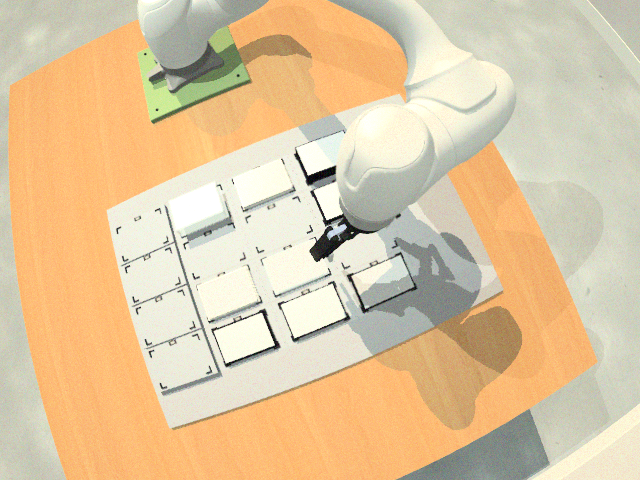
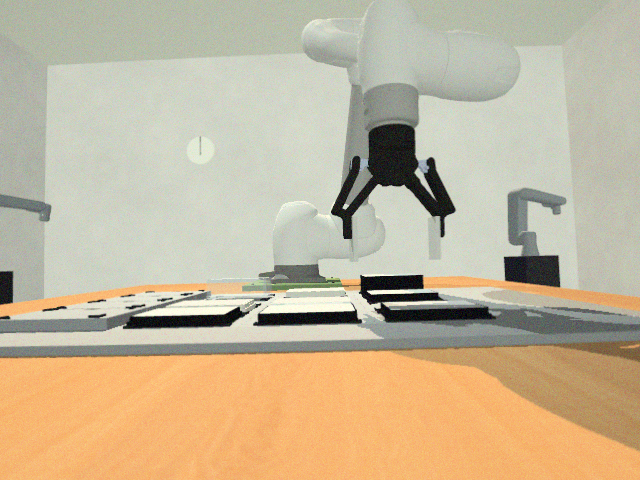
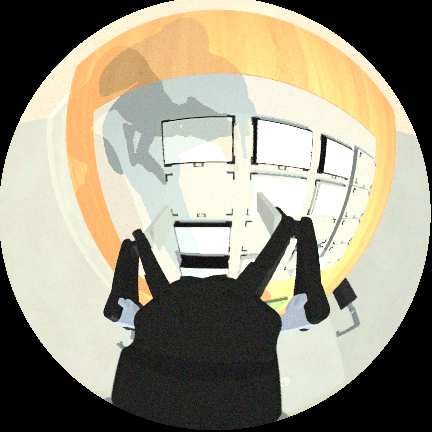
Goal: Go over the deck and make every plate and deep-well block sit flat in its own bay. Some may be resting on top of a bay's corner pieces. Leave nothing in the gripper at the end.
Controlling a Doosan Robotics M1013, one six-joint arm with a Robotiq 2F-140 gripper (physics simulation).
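Places are measured from the arm's base along level axes (x ahead, y left, z up), in metres.
Where they show: gripper, fingertip midpoint: (image 1: 355, 238) (image 2: 395, 260) (image 3: 212, 207); arm's base, link origin: (image 1: 188, 61) (image 2: 296, 280).
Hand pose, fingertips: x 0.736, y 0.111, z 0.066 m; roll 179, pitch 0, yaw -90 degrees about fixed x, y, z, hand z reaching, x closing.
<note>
Things, the pixels of their top centre, and the offset from my fingertips. Level surfaces: height alone.
- grey deck, surface height: 0.074 m down
- pale plate, top centre: (image 2: 316, 289) (image 1: 261, 182) (image 3: 261, 267) 0.240 m back, 0.102 m right, 0.060 m down
- tall whitish block, top centre: (image 2: 240, 277) (image 1: 194, 205) (image 3: 309, 266) 0.261 m back, 0.265 m right, 0.030 m down
- tall black-sided block, top centre: (image 2: 390, 274) (image 1: 326, 152) (image 3: 204, 277) 0.216 m back, 0.060 m left, 0.032 m down
- black-edged plate, top centre: (image 2: 400, 291) (image 1: 344, 195) (image 3: 202, 241) 0.110 m back, 0.044 m left, 0.060 m down
- wooden table, surface height: 0.084 m down
My gripper (image 2: 393, 246) (image 3: 212, 207) is open and empty, high above the right part of the grey deck (image 1: 258, 377) (image 2: 206, 338). Three black-edged plates stand in the front row: left (image 1: 244, 338) (image 2: 186, 316), middle (image 1: 313, 311) (image 2: 307, 313) and right (image 1: 382, 281) (image 3: 198, 140). Two pale plates (image 1: 229, 292) (image 1: 294, 266) lie behind them, and another pale plate (image 1: 263, 184) at the back. A tall whitish block (image 1: 199, 211) is back left. A tall black-sided block (image 1: 315, 157) (image 2: 391, 282) is back right, behind a black-edged plate (image 1: 326, 198) (image 3: 203, 239) partly hidden by the arm. Small tilts cannot be told.
A raised strip of four-cornered bays (image 1: 180, 361) runs along the deck's left side. The wooden table (image 1: 77, 310) (image 2: 258, 413) surrounds the deck. The arm's green base plate (image 1: 196, 103) is at the back. The arm hangs over the deck's right side and shades its front right.
</note>
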